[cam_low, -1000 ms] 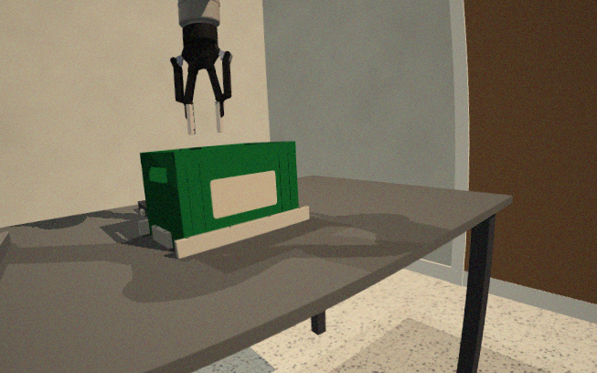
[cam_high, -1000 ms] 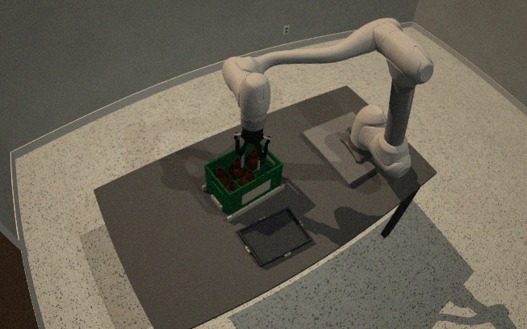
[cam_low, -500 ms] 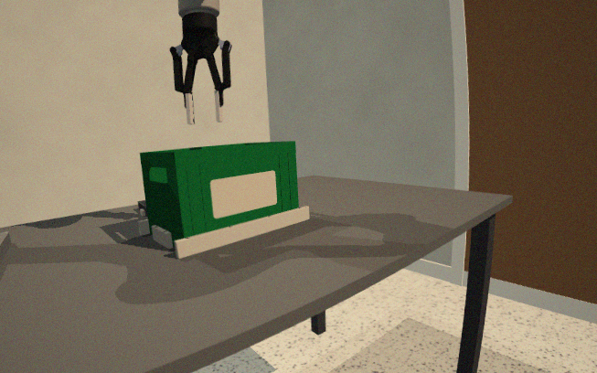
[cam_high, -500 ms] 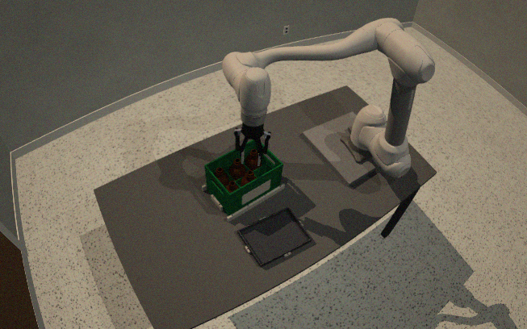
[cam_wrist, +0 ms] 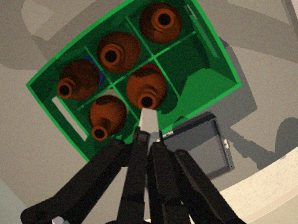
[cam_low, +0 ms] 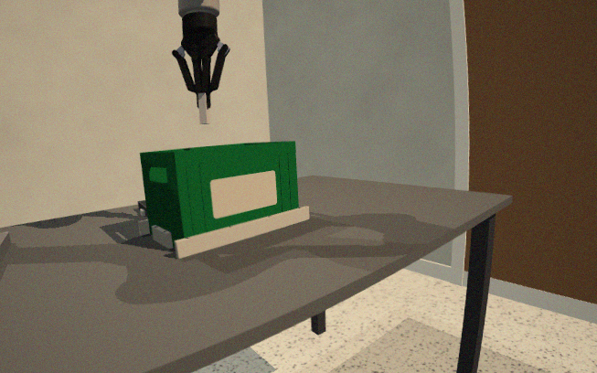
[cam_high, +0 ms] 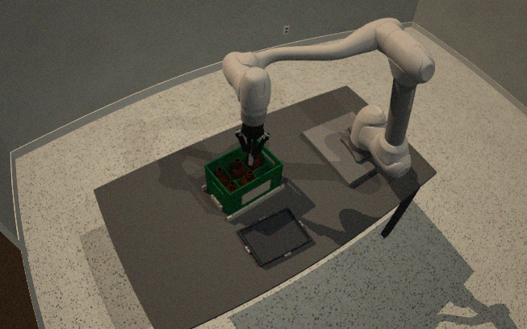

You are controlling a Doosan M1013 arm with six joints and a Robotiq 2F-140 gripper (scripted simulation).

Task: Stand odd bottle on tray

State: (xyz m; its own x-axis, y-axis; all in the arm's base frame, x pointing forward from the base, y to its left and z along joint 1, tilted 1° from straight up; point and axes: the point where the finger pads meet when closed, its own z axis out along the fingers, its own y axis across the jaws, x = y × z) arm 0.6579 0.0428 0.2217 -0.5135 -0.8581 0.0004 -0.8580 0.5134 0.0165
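My gripper is now 90 mm short of the bottle, 20 mm to the right of it and 170 mm above it. Round my hand: crate (10 mm ahead, 40 mm to the right, 170 mm below); then black tray (10 mm behind, 240 mm to the left, 250 mm below).
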